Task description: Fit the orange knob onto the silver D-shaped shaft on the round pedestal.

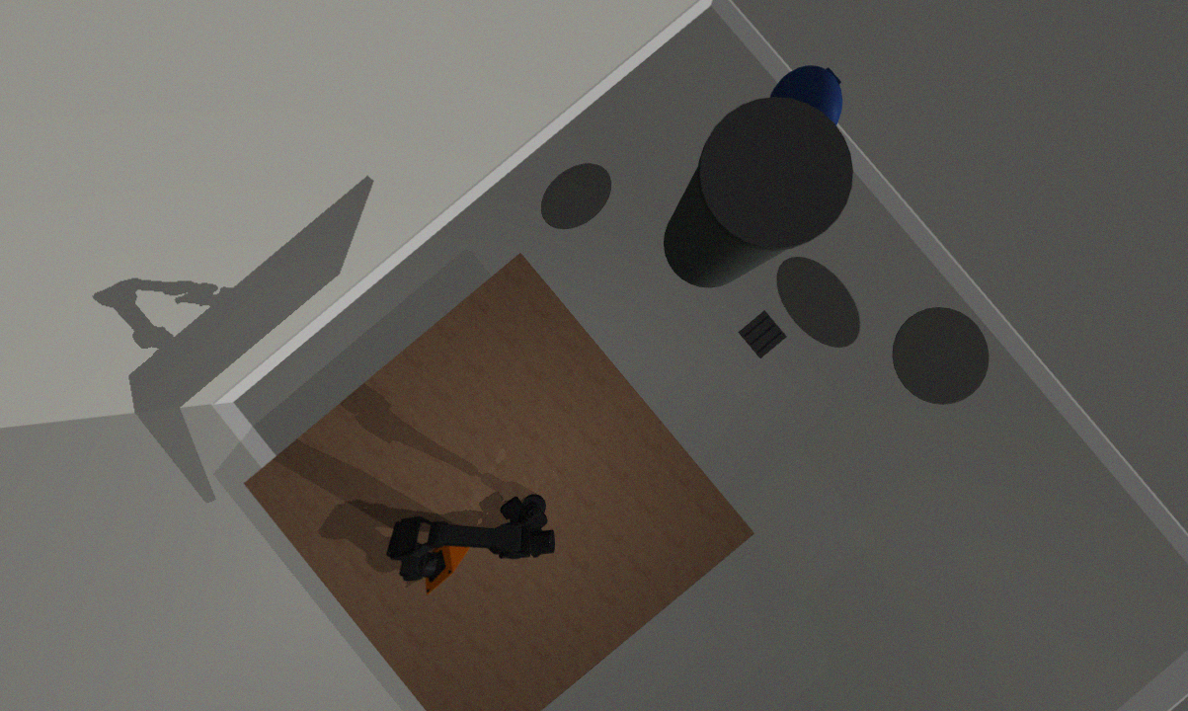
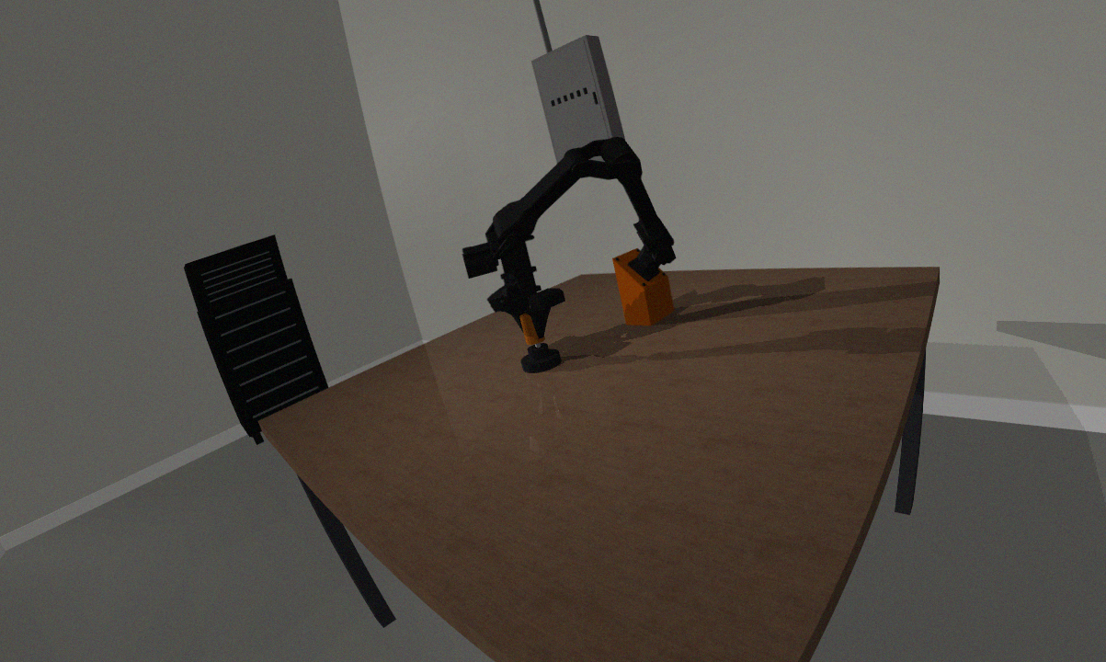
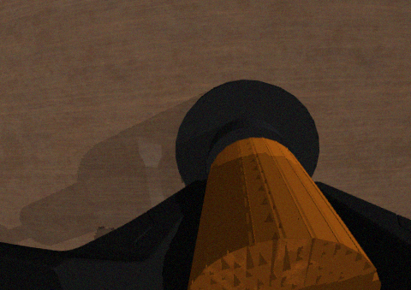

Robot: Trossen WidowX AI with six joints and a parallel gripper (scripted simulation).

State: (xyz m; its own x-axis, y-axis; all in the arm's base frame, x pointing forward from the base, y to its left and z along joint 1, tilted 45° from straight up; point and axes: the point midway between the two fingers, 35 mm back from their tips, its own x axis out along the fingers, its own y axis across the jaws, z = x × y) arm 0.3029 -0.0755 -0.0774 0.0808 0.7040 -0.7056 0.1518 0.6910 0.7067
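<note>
My gripper tip is 3 cm above the round black pedestal. Also, from my gripper tip: orange knob (3 cm above).
</note>
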